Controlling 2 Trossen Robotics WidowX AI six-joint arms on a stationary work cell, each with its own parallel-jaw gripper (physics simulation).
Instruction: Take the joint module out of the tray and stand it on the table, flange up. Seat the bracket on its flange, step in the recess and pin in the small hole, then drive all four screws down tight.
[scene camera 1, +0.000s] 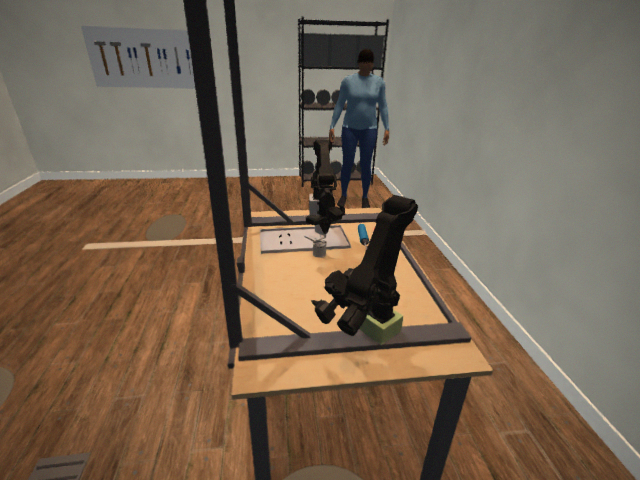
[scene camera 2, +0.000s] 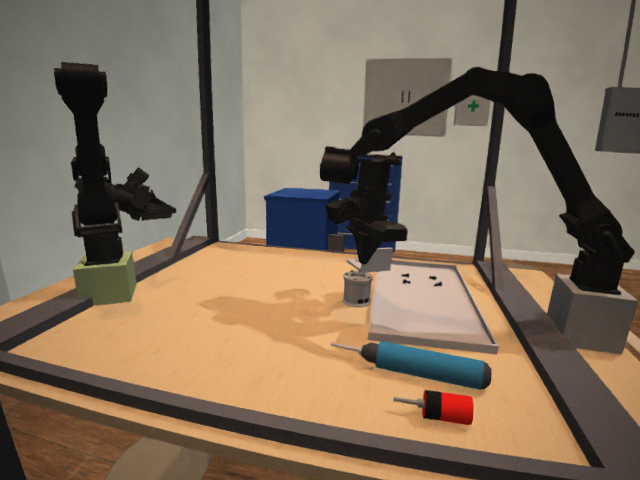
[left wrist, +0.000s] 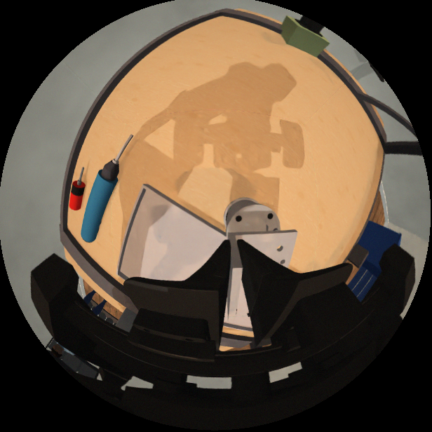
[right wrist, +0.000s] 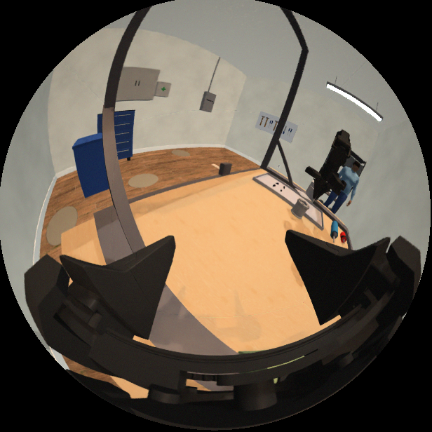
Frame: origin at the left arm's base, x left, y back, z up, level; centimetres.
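Seen in the pictures: left gripper, fingertip midpoint: (scene camera 1: 325, 233) (scene camera 2: 362, 263); right gripper, fingertip midpoint: (scene camera 1: 320, 291) (scene camera 2: 173, 213); left arm's base, origin of the base link: (scene camera 1: 318, 197) (scene camera 2: 593, 286); right arm's base, origin of the base link: (scene camera 1: 381, 314) (scene camera 2: 104, 259).
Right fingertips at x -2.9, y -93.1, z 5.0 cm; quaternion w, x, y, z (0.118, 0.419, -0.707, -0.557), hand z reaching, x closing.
Observation:
Pixels of each thing's top centre, then the offset from my right fingertips to it. "*": a spot on its surface instead.
- grey joint module, middle of its top: (scene camera 2: 358, 273) (scene camera 1: 319, 241) dz -8.9, dx +1.9, dy +49.3 cm
- tray, middle of its top: (scene camera 2: 422, 290) (scene camera 1: 303, 236) dz -13.7, dx -5.2, dy +63.0 cm
- blue screwdriver, surface spot: (scene camera 2: 431, 364) * dz -12.0, dx +25.8, dy +65.4 cm
- shorter red driver, middle of its top: (scene camera 2: 432, 393) dz -11.8, dx +32.4, dy +65.7 cm
The grey joint module (scene camera 1: 319, 249) (scene camera 2: 357, 290) (left wrist: 250, 215) (right wrist: 300, 208) stands upright on the table beside the tray, its holed flange up. My left gripper (scene camera 2: 364, 259) (left wrist: 232, 244) is shut on the pale grey bracket (scene camera 2: 381, 259) (left wrist: 272, 241), pointing down above the module's tray side. In the left wrist view the bracket's holed plate covers part of the flange; whether they touch I cannot tell. Several black screws (scene camera 2: 406, 282) lie in the tray (scene camera 2: 434, 325) (left wrist: 165, 250). My right gripper (right wrist: 231, 239) (scene camera 2: 173, 210) is open and empty, far from the module.
A blue screwdriver (scene camera 2: 431, 364) (left wrist: 99, 207) (scene camera 1: 362, 233) lies beside the tray, and a shorter red driver (scene camera 2: 454, 408) (left wrist: 76, 196) beyond it. Dark frame rails (scene camera 2: 310, 427) edge the table. A dark upright post (scene camera 2: 206, 118) rises behind the right arm.

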